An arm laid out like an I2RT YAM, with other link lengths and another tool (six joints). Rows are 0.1 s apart.
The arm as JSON. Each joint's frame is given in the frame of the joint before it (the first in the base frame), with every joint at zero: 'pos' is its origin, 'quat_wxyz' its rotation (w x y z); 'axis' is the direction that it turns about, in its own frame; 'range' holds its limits. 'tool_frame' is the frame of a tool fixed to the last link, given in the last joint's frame.
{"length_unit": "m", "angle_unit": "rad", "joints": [
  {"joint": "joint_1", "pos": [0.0, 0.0, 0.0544], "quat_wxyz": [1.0, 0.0, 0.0, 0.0], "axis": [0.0, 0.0, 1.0], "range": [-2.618, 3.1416]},
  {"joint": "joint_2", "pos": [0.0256, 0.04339, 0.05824], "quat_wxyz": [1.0, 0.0, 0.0, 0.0], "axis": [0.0, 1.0, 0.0], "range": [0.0, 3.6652]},
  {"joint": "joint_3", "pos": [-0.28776, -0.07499, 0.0], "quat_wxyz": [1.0, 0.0, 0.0, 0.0], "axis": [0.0, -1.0, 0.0], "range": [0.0, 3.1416]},
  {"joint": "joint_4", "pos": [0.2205, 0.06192, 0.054], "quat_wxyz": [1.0, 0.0, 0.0, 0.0], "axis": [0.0, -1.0, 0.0], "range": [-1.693, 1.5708]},
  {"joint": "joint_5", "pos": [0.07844, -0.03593, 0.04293], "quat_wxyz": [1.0, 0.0, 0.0, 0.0], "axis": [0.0, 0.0, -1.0], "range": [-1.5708, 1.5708]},
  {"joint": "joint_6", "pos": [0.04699, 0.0, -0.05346], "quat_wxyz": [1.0, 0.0, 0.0, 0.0], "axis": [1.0, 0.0, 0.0], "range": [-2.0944, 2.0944]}
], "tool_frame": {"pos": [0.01, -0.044, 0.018], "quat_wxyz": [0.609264, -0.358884, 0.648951, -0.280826]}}
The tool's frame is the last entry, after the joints.
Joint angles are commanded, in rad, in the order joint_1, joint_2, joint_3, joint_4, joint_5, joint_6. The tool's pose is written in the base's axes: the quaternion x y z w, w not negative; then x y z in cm. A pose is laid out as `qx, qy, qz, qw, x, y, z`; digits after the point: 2 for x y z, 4 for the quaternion.
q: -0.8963 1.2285 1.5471 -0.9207 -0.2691 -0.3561
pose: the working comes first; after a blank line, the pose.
Where each joint sits with the arm in this pose, in the base's axes (m; each line is computed from the numbers above, not from the rounded line before):
joint_1: 0.0000 0.0000 0.0544
joint_2: 0.0499 0.0071 0.1126
joint_3: -0.0690 0.0357 0.3837
joint_4: 0.0996 -0.0760 0.5041
joint_5: 0.1271 -0.1679 0.4950
joint_6: 0.1412 -0.1656 0.4253
the tool: 0.1381 -0.2114 0.4411

-0.2548, 0.8675, -0.3032, 0.3011, 13.81, -21.14, 44.11
